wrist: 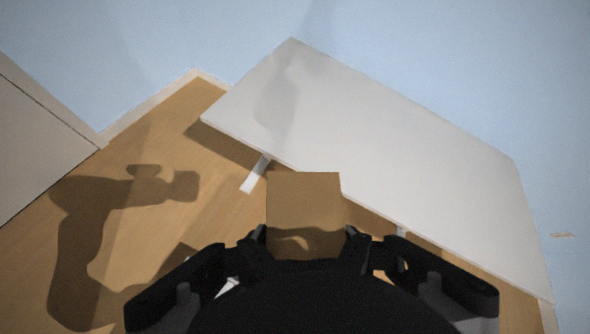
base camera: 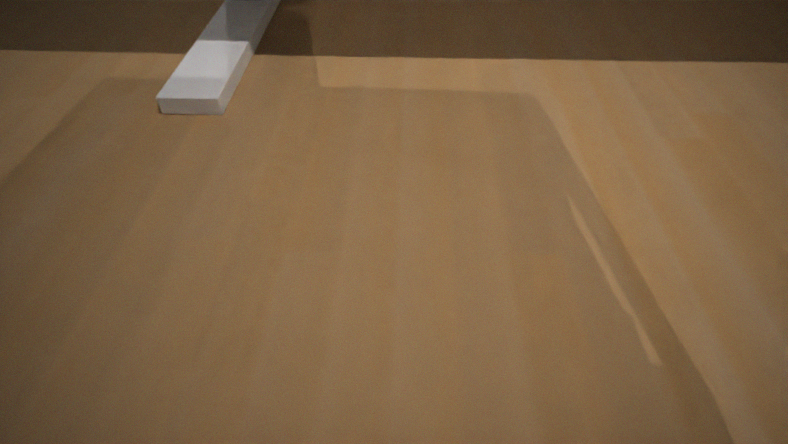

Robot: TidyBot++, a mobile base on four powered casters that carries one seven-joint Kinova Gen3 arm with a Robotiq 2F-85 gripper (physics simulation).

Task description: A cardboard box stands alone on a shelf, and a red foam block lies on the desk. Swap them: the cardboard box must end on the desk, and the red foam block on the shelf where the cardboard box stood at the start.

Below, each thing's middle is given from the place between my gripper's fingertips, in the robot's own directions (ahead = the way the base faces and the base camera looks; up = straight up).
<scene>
Right now my hand is 1 cm below the cardboard box point(wrist: 305, 219).
</scene>
